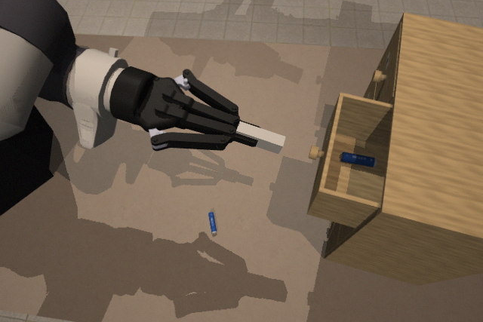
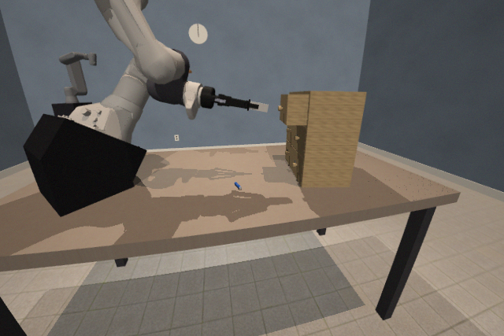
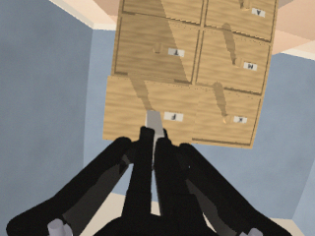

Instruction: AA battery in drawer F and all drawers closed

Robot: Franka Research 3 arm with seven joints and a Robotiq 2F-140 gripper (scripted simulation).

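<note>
Now: hand 17 cm short of the drawer and 3 cm above it.
</note>
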